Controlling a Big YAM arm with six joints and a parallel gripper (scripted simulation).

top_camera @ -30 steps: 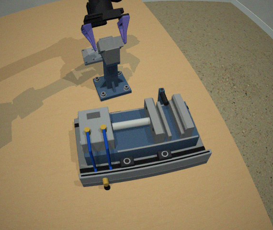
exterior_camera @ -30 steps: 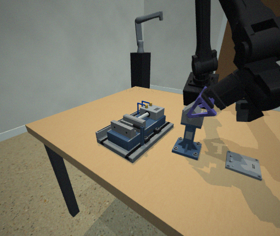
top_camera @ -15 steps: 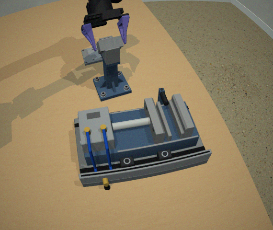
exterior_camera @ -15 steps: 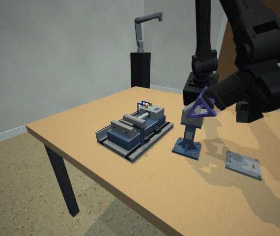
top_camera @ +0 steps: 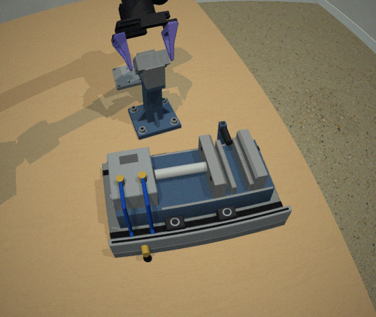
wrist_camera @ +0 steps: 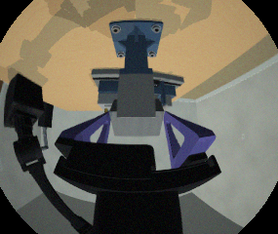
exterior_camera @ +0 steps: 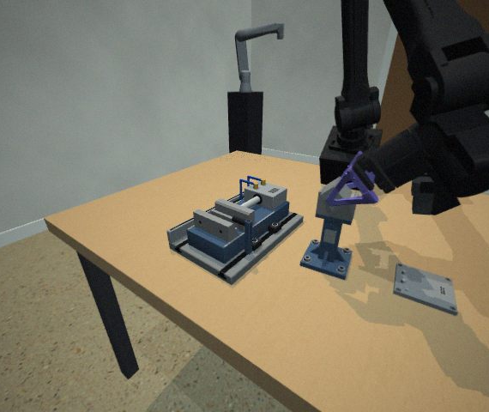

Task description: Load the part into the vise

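Right now the grey part is 1 cm below my hand. From my hand the other things lie so: cylinder rod 20 cm to the right, 8 cm below, 1 cm ahead; then v-block stand 10 cm below; then black work stop 15 cm to the right, 10 cm ahead, 7 cm below.
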